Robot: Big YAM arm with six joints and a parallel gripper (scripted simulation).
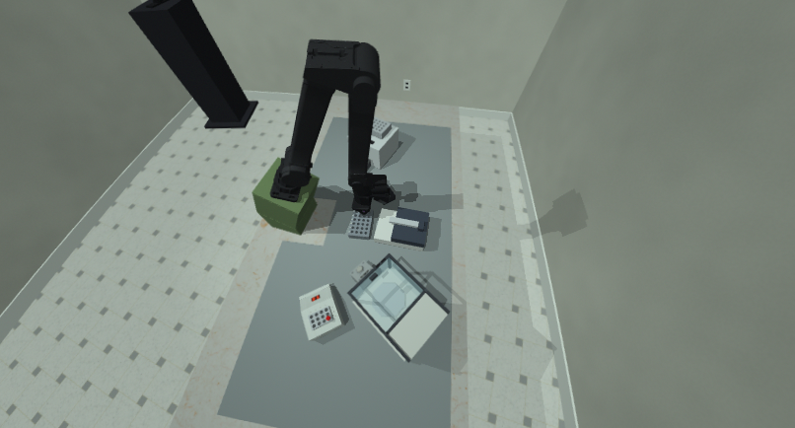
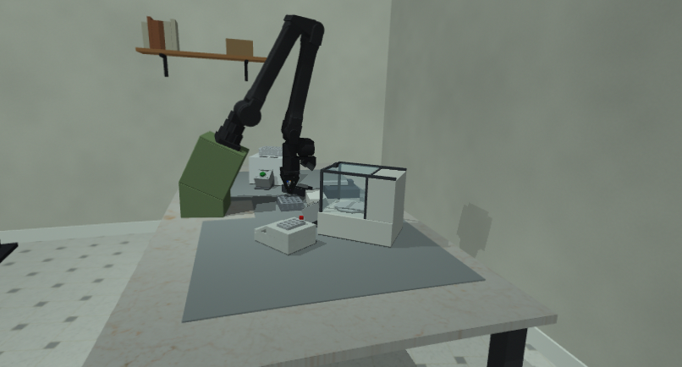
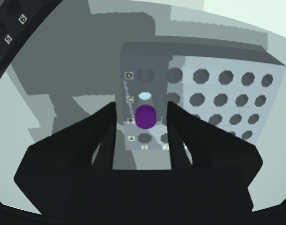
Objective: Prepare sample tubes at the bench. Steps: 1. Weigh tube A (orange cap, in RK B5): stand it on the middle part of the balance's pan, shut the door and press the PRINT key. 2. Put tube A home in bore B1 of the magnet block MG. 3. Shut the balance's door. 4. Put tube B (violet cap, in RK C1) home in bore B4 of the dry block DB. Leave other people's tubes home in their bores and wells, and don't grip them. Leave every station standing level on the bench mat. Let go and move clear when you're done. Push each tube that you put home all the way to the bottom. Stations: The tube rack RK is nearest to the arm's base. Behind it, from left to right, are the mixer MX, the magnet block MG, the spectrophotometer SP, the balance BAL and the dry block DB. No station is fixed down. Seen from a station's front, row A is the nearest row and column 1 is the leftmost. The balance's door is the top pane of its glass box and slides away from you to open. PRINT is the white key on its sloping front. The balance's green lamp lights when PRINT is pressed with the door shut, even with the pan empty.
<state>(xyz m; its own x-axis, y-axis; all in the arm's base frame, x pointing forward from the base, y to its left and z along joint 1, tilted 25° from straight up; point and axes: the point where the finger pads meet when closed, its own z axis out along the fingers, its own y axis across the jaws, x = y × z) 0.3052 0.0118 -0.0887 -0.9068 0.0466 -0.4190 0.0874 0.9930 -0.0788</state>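
Now: the tube B 2 cm below my hand. Also, from my hand: magnet block MG: 7 cm ahead, 12 cm to the left, 3 cm below; tube rack RK: 1 cm behind, 5 cm to the right, 3 cm below; blue-capped tube: 3 cm ahead, 15 cm to the left, 2 cm below.
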